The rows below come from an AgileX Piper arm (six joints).
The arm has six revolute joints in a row. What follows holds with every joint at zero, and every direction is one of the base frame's. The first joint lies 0.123 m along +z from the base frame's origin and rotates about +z. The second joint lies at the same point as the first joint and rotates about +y. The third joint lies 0.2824 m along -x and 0.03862 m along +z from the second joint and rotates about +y. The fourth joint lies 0.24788 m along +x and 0.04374 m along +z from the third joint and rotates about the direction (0.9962, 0, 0.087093). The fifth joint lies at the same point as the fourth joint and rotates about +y. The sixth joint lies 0.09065 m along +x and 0.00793 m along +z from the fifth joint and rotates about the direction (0.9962, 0, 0.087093). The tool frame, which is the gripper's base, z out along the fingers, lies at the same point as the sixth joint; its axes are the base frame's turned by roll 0, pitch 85 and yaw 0 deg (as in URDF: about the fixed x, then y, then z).
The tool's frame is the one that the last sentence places.
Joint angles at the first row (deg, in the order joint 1, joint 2, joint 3, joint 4, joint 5, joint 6):
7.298, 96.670, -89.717, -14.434, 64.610, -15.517
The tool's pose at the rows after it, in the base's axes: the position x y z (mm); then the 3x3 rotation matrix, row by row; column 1 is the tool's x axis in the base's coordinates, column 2 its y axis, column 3 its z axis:
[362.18 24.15 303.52], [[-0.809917 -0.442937 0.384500], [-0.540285 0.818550 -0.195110], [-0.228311 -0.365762 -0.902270]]
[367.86 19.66 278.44], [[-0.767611 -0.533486 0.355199], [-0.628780 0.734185 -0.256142], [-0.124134 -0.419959 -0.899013]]
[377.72 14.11 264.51], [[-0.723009 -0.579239 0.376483], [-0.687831 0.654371 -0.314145], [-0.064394 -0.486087 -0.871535]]
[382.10 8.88 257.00], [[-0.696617 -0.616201 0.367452], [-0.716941 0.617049 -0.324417], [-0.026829 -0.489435 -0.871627]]
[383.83 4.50 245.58], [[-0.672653 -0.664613 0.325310], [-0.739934 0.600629 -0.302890], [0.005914 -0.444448 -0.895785]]
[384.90 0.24 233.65], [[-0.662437 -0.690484 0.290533], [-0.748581 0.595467 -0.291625], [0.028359 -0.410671 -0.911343]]
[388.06 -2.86 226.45], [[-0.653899 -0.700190 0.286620], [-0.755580 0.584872 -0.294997], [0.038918 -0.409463 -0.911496]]
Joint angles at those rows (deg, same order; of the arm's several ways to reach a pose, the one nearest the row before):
7.299, 98.181, -85.577, -15.968, 61.779, -18.801
7.298, 100.370, -82.694, -20.346, 59.385, -22.771
7.087, 102.481, -81.814, -25.569, 56.098, -24.517
6.285, 103.713, -81.812, -26.172, 55.327, -27.447
5.172, 105.101, -81.656, -23.650, 55.607, -31.885
4.272, 106.379, -81.060, -22.311, 55.403, -34.097
3.791, 107.427, -80.922, -22.666, 54.403, -34.786

